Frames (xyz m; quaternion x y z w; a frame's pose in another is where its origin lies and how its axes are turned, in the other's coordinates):
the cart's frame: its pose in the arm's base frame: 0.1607 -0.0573 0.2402 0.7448 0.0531 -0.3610 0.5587
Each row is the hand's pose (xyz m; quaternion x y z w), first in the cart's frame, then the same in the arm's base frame.
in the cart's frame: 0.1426 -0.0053 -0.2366 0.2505 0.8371 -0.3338 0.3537
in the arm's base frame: 0.3760 0.1044 0.1781 -0.6878 -0.6446 -0.2960 0.1539
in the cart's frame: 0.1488 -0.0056 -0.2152 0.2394 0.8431 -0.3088 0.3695
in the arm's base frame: 0.3701 0.0839 0.1717 -0.6969 -0.6342 -0.3093 0.1281
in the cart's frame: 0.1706 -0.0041 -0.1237 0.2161 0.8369 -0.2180 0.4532
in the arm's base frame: 0.3431 -0.0034 0.1493 -0.7488 -0.5760 -0.3264 0.0309
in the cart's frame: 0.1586 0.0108 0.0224 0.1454 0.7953 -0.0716 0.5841
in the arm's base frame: 0.2716 -0.1322 0.1515 0.7996 0.4762 0.3338 0.1500
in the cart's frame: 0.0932 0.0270 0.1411 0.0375 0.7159 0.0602 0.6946
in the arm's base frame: 0.1746 -0.2204 0.1898 0.7999 0.3785 0.3141 0.3439
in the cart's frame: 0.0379 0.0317 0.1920 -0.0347 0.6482 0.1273 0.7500
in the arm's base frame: 0.1119 -0.2485 0.2206 0.7799 0.3197 0.2850 0.4564
